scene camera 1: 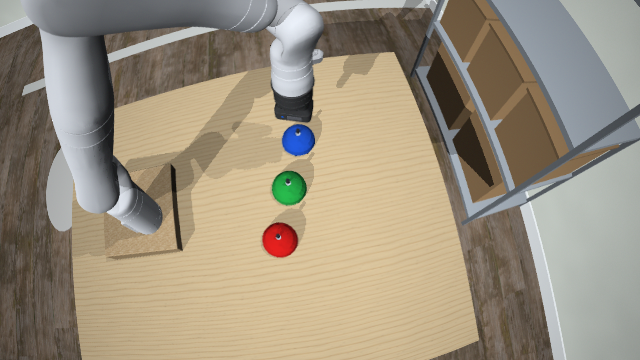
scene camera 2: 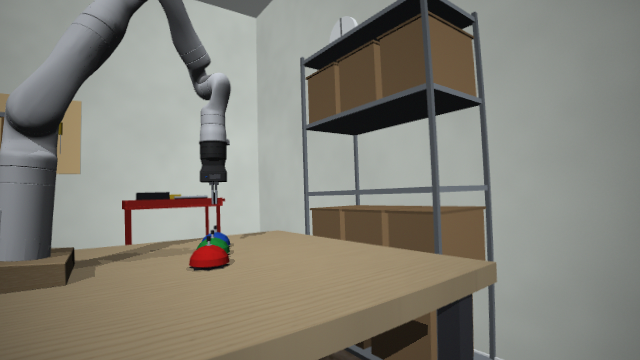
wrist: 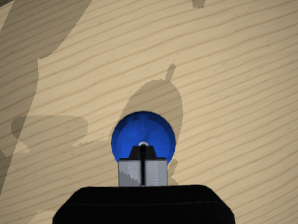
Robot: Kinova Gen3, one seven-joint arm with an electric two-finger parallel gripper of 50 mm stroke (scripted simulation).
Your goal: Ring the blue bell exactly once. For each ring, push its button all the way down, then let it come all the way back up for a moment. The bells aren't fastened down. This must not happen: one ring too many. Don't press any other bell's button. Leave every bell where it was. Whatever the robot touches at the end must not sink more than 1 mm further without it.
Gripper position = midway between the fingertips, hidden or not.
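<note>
Gripper [scene camera 1: 297,117], [scene camera 2: 214,204], [wrist: 143,159]. A blue bell [scene camera 1: 296,144], [wrist: 142,127] and a green bell [scene camera 1: 289,188] are visible. A red bell [scene camera 1: 286,242], [scene camera 2: 209,257] is present too; in the wrist view the red bell is out of frame.
</note>
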